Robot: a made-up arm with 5 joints.
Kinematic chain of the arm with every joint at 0, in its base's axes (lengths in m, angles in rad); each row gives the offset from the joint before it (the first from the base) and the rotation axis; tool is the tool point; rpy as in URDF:
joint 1: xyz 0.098 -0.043 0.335 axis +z
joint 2: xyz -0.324 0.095 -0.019 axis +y
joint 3: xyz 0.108 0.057 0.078 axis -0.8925 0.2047 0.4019
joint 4: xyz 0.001 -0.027 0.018 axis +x
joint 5: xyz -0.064 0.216 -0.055 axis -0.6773 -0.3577 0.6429
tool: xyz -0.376 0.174 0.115 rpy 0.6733 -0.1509 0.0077
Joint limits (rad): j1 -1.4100..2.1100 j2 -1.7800..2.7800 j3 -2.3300..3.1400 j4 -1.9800..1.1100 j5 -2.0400..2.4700
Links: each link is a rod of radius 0.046 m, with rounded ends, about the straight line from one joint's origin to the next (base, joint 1, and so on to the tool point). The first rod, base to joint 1, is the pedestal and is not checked.
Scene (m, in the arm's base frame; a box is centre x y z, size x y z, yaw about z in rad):
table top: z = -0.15
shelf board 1: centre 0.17 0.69 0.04 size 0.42 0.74 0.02 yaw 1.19
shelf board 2: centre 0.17 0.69 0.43 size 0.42 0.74 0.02 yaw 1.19
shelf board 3: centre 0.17 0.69 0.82 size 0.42 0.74 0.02 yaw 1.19
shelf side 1: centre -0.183 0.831 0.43 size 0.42 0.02 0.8 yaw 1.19
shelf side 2: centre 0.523 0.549 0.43 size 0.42 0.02 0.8 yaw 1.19
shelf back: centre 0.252 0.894 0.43 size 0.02 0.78 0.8 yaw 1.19
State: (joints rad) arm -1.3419 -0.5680 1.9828 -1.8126 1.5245
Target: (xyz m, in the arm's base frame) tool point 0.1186 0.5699 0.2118
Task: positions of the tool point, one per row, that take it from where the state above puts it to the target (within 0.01 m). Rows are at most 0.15 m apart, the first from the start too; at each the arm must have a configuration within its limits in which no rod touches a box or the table.
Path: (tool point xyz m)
1: 0.0389 0.6359 0.6505
2: -0.0937 0.5965 0.6394
3: -0.2117 0.5411 0.6039
4: -0.3077 0.4779 0.5470
5: -0.3775 0.4166 0.4740
6: -0.3194 0.4538 0.4064
7: -0.2407 0.4958 0.3413
8: -0.1397 0.5348 0.2841
9: -0.0183 0.5623 0.2396
10: 0.1186 0.5699 0.2118

